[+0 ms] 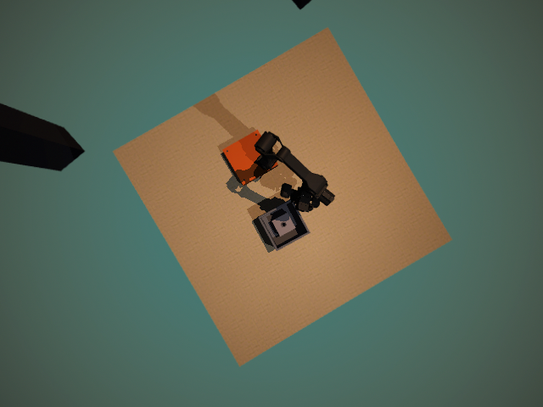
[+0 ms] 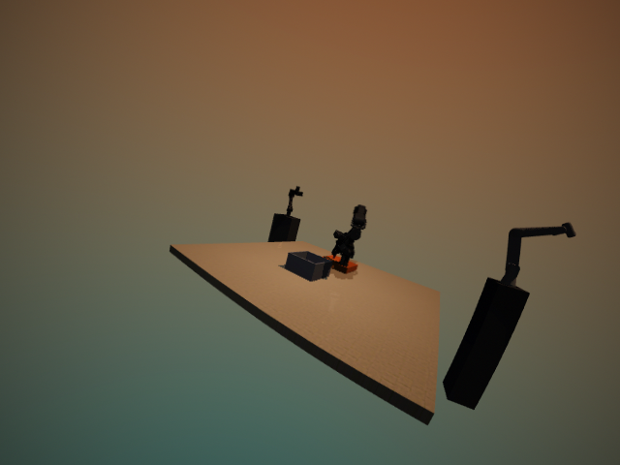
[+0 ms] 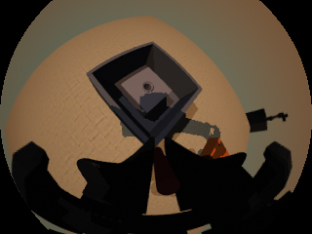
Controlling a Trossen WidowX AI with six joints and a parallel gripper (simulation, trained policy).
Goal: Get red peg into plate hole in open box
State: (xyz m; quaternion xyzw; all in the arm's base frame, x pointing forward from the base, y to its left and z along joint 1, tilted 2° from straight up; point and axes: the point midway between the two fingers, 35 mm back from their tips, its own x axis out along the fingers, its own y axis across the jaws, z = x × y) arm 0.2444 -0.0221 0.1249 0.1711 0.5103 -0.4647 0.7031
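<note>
My gripper tip is now 6 cm short of the plate, 10 cm to the left of it and 9 cm above it. From my gripper tip the other things lie so: dark box: 6 cm ahead, 10 cm to the right, 11 cm below; then red peg: 1 cm behind, 2 cm to the left, 2 cm above.
</note>
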